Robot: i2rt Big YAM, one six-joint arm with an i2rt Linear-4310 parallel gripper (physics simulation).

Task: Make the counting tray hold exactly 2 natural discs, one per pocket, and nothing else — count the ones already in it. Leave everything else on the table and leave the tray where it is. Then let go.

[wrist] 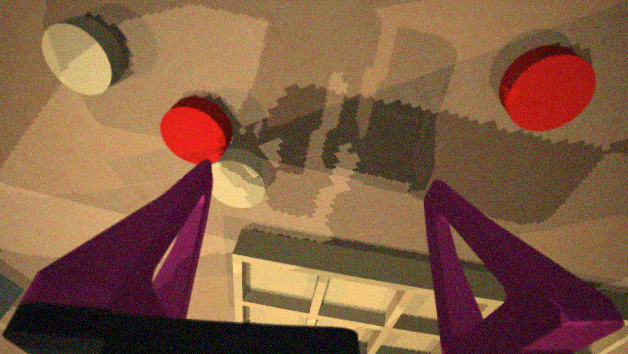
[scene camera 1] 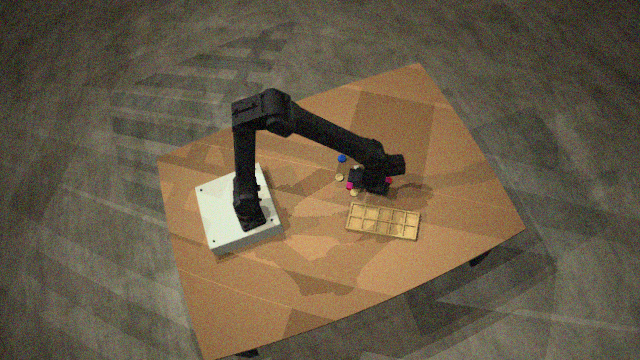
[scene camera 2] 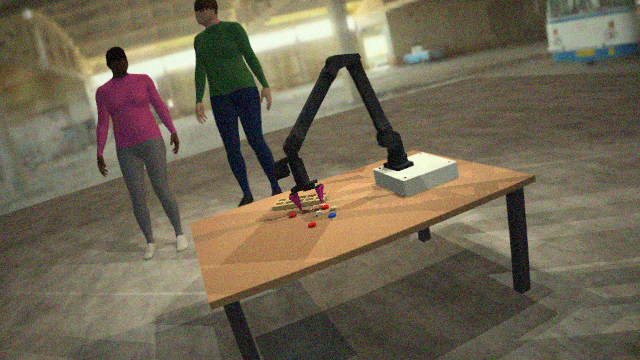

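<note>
The tan counting tray has two rows of pockets, and its visible pockets look empty. My gripper is open, with nothing between its fingers, low over the table beside the tray's long side. One natural disc lies between the tray and a red disc, partly behind the left fingertip in the wrist view. Another natural disc lies farther from the tray, left of that red disc in the wrist view.
A second red disc lies beyond the right finger. A third red disc, a blue disc and a small white cube lie on the tray's far side from scene camera 1. The white base box carries the arm.
</note>
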